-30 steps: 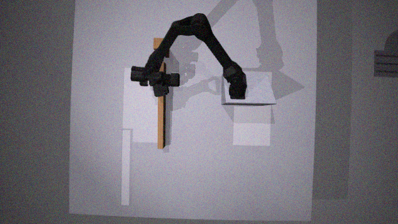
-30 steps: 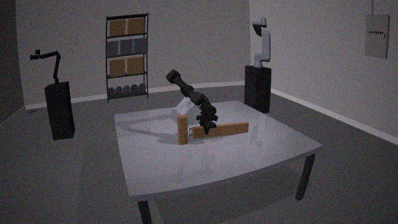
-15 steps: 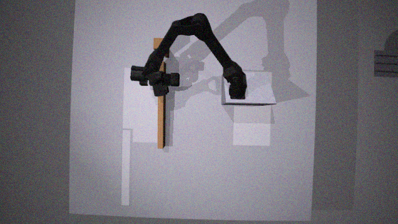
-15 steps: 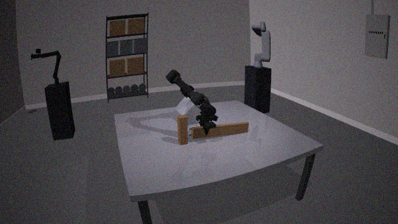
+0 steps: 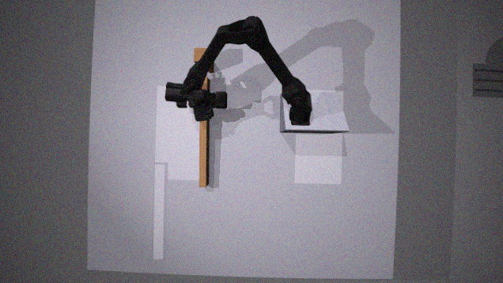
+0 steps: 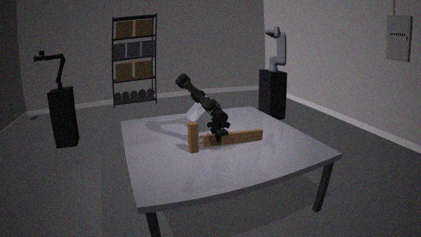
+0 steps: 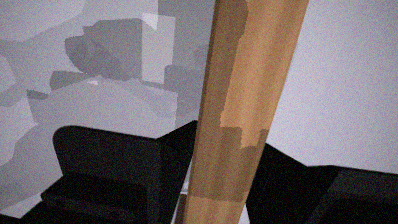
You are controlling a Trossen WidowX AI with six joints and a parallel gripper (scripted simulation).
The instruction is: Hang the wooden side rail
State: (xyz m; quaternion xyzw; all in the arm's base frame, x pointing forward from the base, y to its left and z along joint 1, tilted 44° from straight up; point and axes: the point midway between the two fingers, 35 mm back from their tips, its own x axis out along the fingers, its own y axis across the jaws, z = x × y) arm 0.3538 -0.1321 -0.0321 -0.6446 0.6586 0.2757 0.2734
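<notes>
Right now my gripper tip is 150 mm to the left of the wooden headboard post and 40 mm below it.
</notes>
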